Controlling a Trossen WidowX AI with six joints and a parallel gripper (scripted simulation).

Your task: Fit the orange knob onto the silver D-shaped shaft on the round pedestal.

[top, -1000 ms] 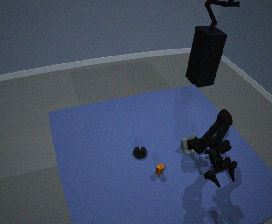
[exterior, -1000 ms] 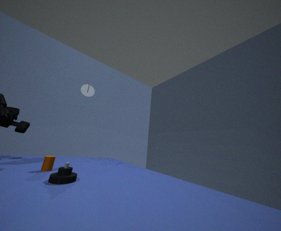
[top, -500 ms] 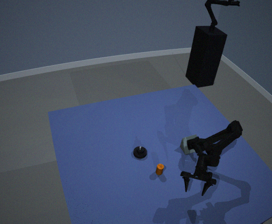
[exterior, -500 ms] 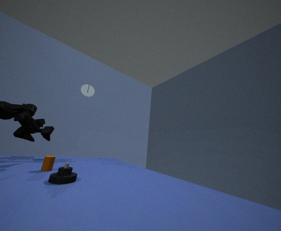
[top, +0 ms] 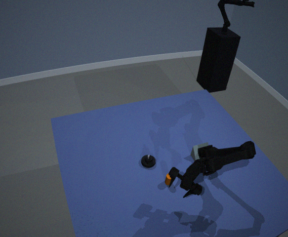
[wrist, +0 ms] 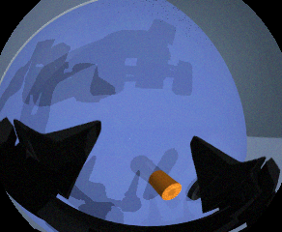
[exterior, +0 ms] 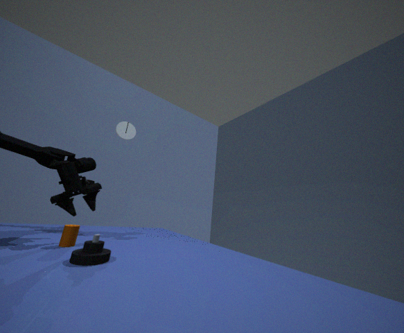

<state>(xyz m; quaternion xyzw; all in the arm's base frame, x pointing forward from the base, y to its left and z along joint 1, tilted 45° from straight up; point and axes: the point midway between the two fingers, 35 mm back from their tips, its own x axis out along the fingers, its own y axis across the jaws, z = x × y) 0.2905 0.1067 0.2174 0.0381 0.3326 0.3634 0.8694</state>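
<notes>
Right now my gripper tip is 13 cm to the left of the orange knob, 5 cm above it and 3 cm past it. The rest, counted from my gripper tip: round pedestal: 30 cm to the right, 6 cm below, 3 cm ahead.
</notes>
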